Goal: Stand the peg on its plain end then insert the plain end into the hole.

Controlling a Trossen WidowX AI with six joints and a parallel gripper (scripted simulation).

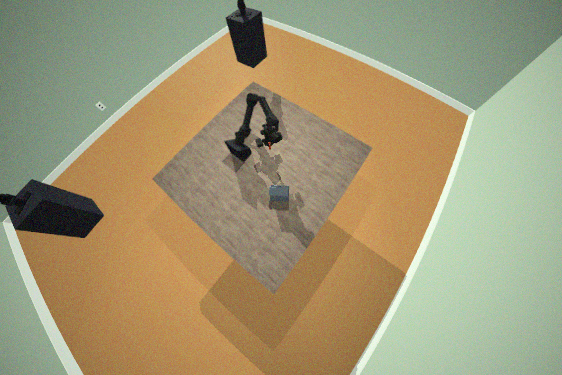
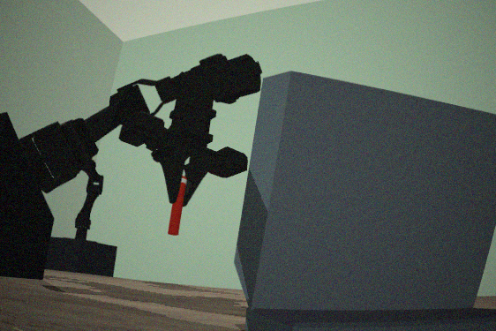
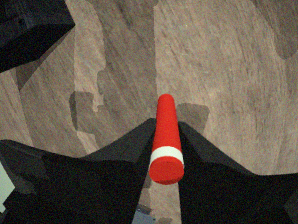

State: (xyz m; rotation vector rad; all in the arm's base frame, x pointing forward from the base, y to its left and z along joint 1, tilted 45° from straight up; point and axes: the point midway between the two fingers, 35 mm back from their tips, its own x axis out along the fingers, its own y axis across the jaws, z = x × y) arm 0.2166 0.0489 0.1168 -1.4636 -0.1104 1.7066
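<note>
Now: gripper tip 250 mm short of the sloped grey panel, 230 mm to the left of it and 50 mm above it. Round my gripper tip: red peg: 20 mm above.
</note>
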